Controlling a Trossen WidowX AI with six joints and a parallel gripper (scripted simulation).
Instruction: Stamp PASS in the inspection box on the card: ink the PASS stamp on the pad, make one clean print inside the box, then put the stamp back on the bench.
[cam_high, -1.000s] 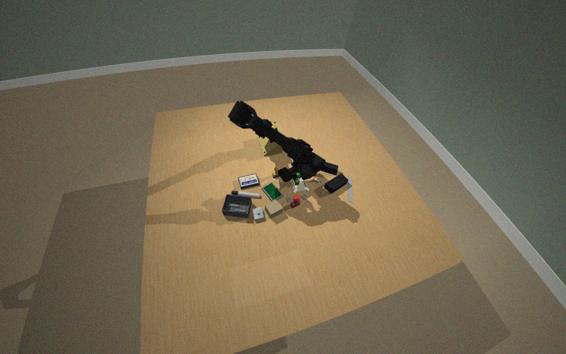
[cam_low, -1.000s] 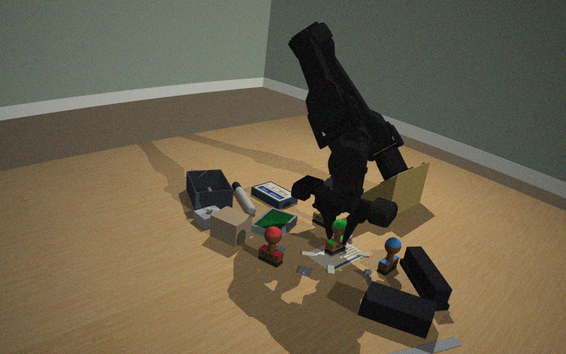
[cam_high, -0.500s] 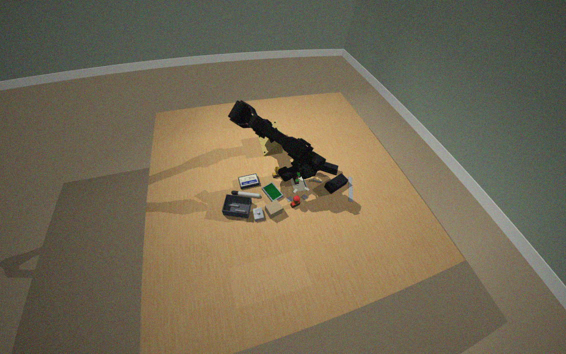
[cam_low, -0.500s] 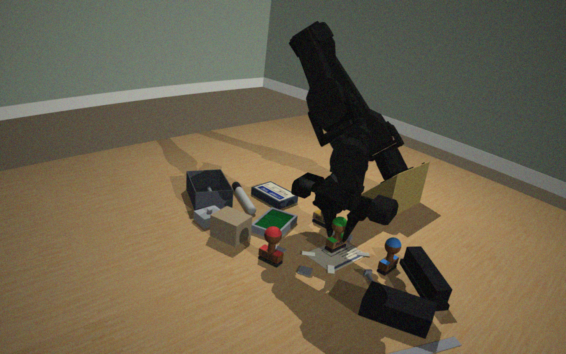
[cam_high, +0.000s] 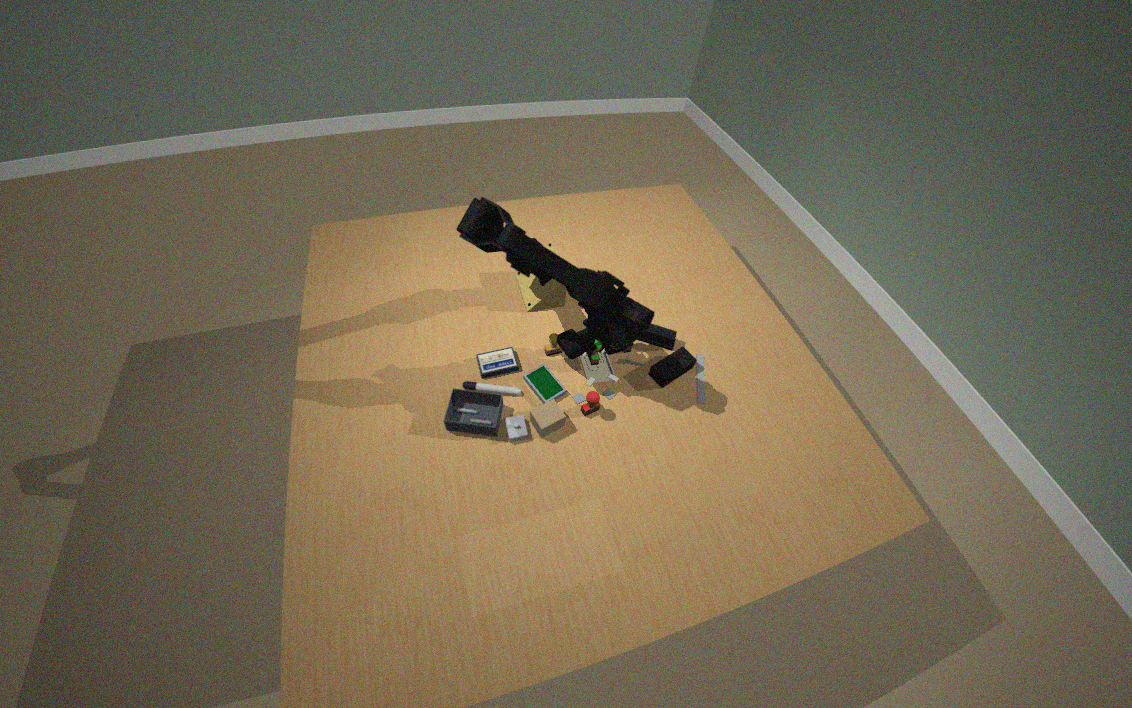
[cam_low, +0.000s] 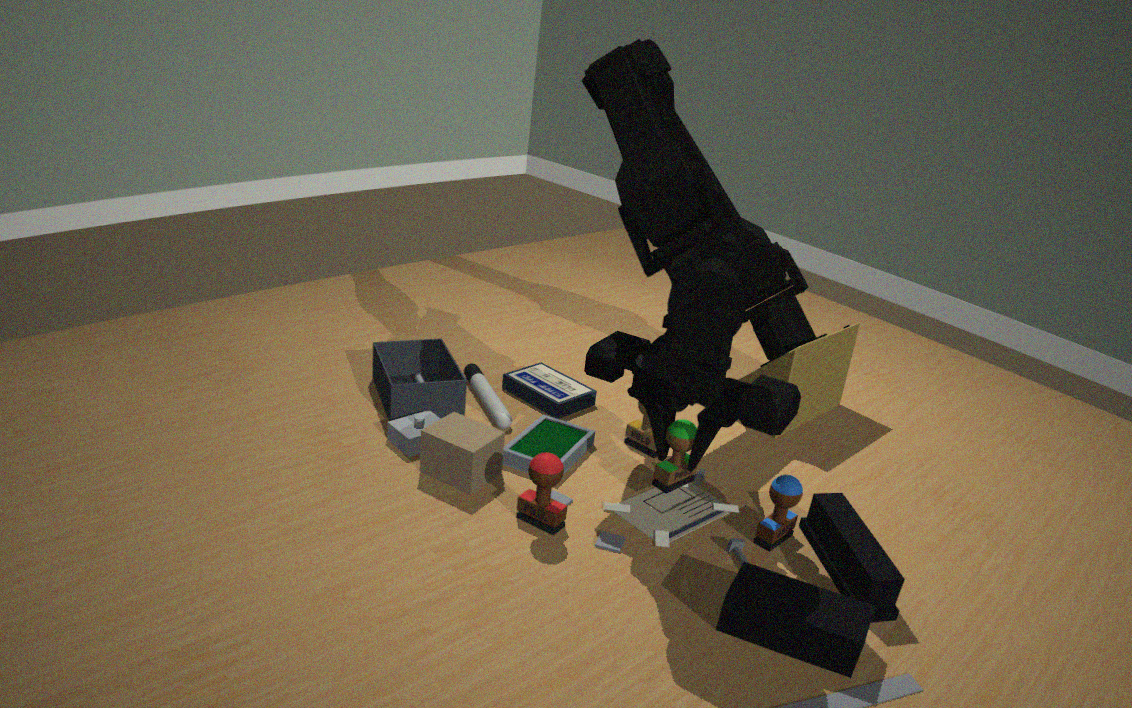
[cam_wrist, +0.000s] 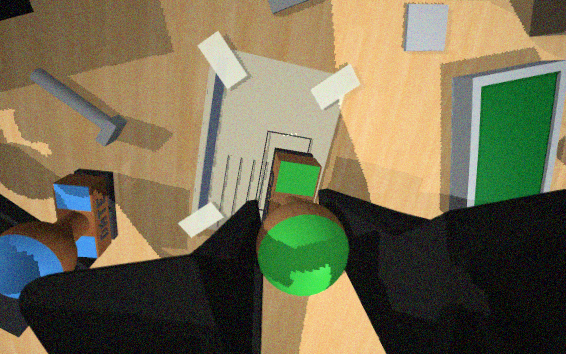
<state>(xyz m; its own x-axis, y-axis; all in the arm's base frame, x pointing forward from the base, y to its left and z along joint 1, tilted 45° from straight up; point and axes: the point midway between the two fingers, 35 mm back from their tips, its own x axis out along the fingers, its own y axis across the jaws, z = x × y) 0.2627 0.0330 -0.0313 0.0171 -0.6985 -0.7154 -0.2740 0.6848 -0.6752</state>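
My gripper tip is now 10 mm short of the white card, 10 mm to the right of it and 40 mm above it. Round my gripper tip: red-knob stamp 120 mm ahead, 50 mm to the right, 20 mm below; then yellow-knob stamp 60 mm behind, 80 mm to the right, 20 mm below; then blue-knob stamp 30 mm behind, 100 mm to the left, 20 mm below.
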